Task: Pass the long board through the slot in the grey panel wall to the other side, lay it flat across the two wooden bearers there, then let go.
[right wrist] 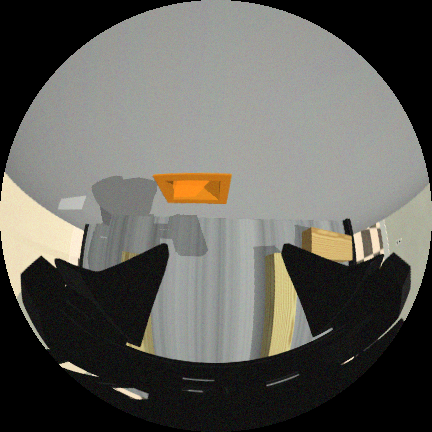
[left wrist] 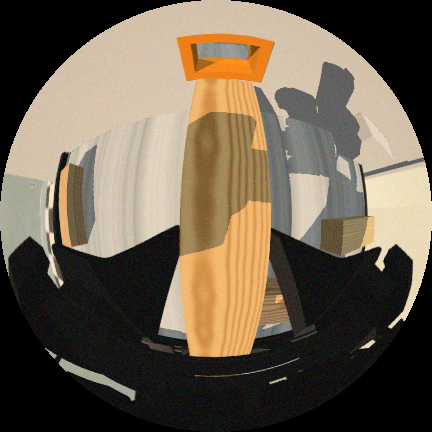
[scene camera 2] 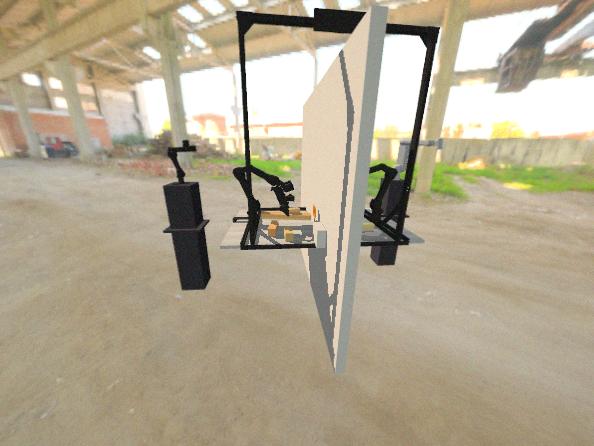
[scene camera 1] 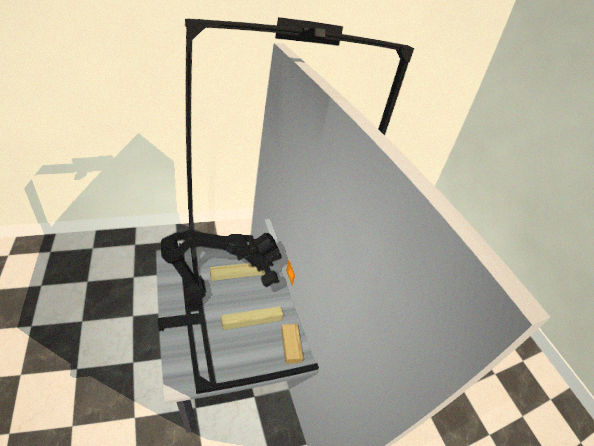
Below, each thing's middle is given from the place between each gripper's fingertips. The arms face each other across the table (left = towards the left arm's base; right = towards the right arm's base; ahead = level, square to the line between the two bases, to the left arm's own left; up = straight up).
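The orange-framed slot (left wrist: 252, 68) is 60 mm below my right hand, 110 mm to the left of it and 40 mm behind it.
Relative to my left hand, the slot is 21 cm to the right, 2 cm above and 1 cm behind.
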